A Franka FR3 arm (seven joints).
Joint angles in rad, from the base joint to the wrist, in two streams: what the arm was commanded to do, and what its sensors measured. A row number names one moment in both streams.
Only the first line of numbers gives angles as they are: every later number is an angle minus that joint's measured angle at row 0.
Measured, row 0: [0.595, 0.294, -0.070, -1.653, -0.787, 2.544, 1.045]
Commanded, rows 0 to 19: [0.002, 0.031, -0.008, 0.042, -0.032, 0.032, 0.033]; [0.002, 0.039, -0.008, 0.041, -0.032, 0.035, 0.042]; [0.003, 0.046, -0.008, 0.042, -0.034, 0.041, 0.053]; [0.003, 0.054, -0.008, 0.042, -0.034, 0.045, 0.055]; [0.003, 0.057, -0.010, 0.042, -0.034, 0.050, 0.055]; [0.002, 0.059, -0.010, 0.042, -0.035, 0.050, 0.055]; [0.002, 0.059, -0.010, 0.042, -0.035, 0.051, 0.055]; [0.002, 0.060, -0.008, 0.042, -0.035, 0.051, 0.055]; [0.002, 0.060, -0.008, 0.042, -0.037, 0.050, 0.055]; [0.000, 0.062, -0.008, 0.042, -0.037, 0.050, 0.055]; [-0.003, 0.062, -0.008, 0.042, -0.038, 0.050, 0.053]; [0.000, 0.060, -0.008, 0.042, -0.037, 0.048, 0.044]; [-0.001, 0.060, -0.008, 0.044, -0.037, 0.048, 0.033]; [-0.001, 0.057, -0.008, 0.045, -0.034, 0.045, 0.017]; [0.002, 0.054, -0.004, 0.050, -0.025, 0.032, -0.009]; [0.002, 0.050, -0.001, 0.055, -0.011, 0.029, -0.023]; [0.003, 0.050, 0.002, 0.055, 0.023, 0.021, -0.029]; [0.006, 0.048, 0.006, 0.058, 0.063, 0.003, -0.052]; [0.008, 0.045, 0.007, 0.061, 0.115, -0.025, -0.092]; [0.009, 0.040, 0.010, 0.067, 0.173, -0.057, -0.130]
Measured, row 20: [0.001, 0.037, 0.004, 0.032, 0.045, 0.018, -0.032]
